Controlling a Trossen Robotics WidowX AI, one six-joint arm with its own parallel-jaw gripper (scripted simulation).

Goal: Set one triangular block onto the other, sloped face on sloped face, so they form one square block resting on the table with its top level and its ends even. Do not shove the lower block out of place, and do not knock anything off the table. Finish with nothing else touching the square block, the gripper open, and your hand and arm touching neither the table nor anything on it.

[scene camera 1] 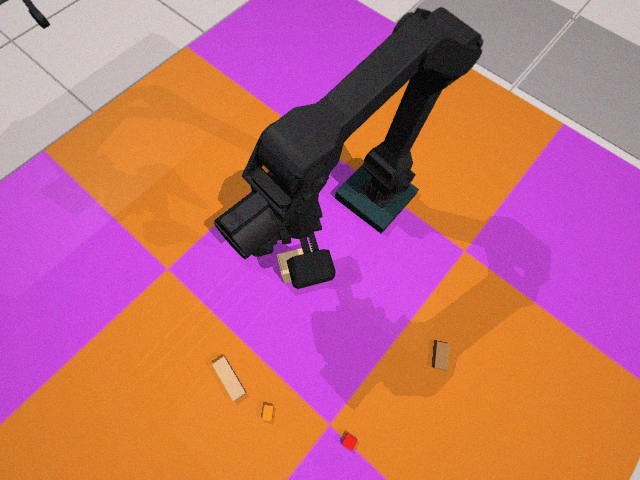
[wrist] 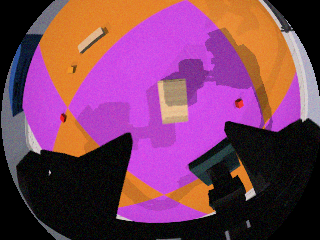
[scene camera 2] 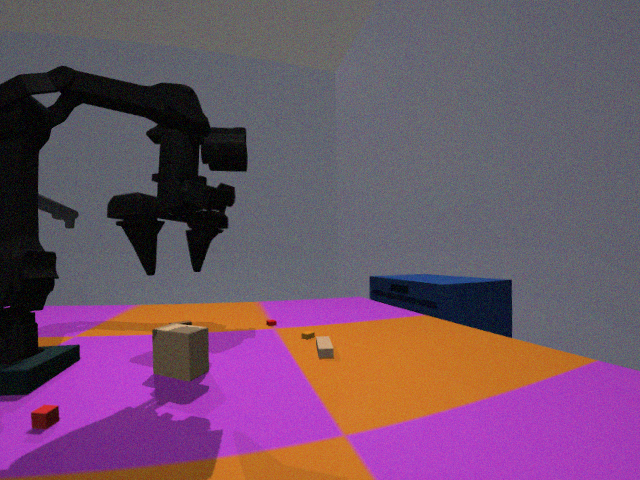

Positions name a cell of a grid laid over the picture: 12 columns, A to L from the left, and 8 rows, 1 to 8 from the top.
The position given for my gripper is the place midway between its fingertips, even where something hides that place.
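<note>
My gripper (scene camera 2: D5), open, holding nothing. Tan triangular block (scene camera 2: D6). Another tan triangular block (scene camera 2: D6). Gripper again (scene camera 1: F5). Same gripper, wrist camera too (wrist: G5).
</note>
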